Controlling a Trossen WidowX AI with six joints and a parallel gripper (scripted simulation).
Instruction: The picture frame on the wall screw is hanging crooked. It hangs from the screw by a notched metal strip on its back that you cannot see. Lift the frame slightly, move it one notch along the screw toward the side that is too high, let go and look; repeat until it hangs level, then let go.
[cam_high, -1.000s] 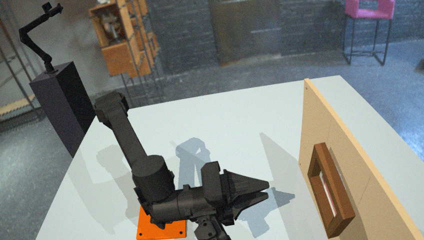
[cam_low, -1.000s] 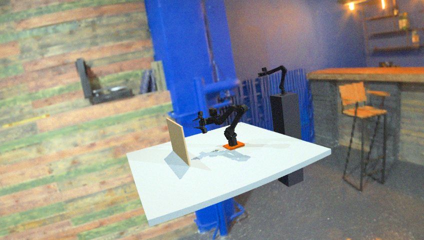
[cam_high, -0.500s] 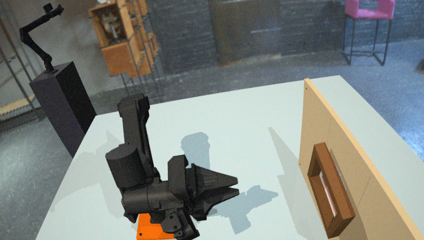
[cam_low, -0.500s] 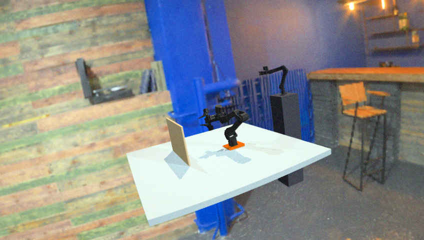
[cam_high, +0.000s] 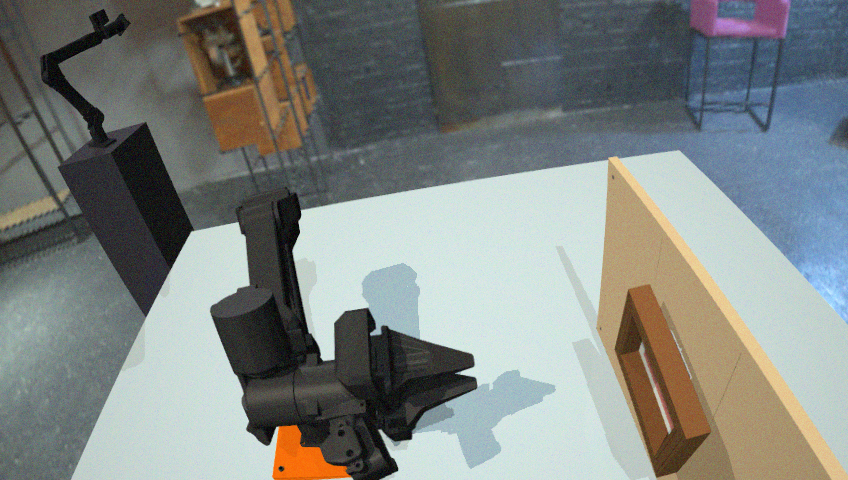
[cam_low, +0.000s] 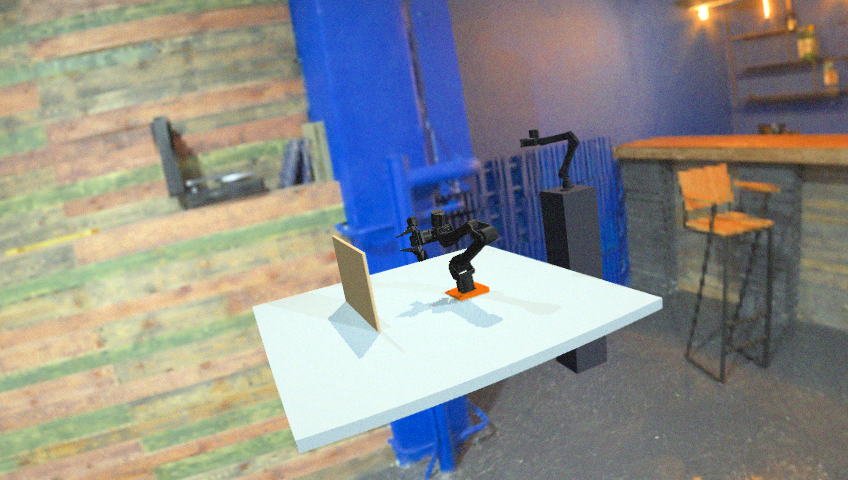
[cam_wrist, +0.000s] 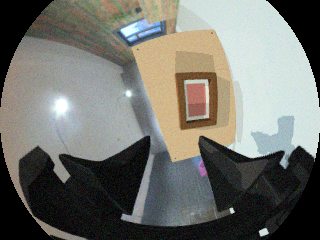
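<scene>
Right now the brown picture frame is 200 mm ahead of my gripper tip, 20 mm to the left of it and 90 mm below it. Round my gripper tip: tan wall board (210 mm ahead, 20 mm to the left, 100 mm below).
</scene>
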